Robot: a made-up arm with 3 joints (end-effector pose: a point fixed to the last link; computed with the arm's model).
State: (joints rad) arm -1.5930 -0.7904 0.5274
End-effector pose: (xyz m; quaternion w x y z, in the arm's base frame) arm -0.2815 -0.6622 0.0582 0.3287 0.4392 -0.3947 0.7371
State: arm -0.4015 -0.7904 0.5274
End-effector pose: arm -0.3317 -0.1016 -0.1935 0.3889 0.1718 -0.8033 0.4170
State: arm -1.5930 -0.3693 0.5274
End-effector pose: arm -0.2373 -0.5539 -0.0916 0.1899 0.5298 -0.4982 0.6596
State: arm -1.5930 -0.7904 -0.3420
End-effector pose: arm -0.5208 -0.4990 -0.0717 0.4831 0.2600 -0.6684 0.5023
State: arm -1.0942 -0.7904 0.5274
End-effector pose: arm -0.3783 -0.4571 -0.0905 0.3699 0.3413 -0.5921 0.6294
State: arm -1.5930 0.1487 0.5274
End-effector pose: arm -0.2130 -0.3492 -0.1999 0.0085 0.6087 -0.5950 0.5248
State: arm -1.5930 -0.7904 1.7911
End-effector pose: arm 0.0843 -0.4429 0.1855 0.0058 0.5485 0.1169 0.8279
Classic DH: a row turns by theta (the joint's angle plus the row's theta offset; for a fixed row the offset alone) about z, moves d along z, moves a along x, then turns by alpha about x. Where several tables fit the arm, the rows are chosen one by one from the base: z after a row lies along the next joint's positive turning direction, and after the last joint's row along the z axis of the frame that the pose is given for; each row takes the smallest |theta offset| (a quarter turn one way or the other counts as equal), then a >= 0, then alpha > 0; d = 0 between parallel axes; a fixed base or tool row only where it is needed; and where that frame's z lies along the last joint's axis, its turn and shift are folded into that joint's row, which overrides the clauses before.
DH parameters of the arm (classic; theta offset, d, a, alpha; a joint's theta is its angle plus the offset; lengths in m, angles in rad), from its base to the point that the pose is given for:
base (fixed): 1.0808 0.3704 -0.1879 2.4567
joint 1: 1.0537 0.0769 -0.0381 -1.3055
joint 2: 0.9776 -0.2818 -0.0191 -1.6485
joint 3: 1.4716 -0.2294 0.2154 -1.5708
tool (fixed): -1.5708 0.3092 0 0

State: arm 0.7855 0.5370 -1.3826
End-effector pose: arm 0.2417 0.1688 0.7714 0.4821 0.0106 0.5739 0.6619
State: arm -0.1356 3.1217 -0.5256
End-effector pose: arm -0.4372 0.3815 0.3491 0.9130 -0.3854 -0.0073 0.1338
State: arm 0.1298 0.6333 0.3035
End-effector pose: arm 0.3485 0.2087 0.1383 0.3210 0.0772 0.9386 -0.1006
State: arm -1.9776 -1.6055 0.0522
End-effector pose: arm -0.3728 -0.7480 0.4409 0.4932 0.1045 -0.2025 0.8395
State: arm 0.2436 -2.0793 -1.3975
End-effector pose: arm 0.0382 0.4050 0.0067 0.5960 -0.6008 -0.3728 -0.3805
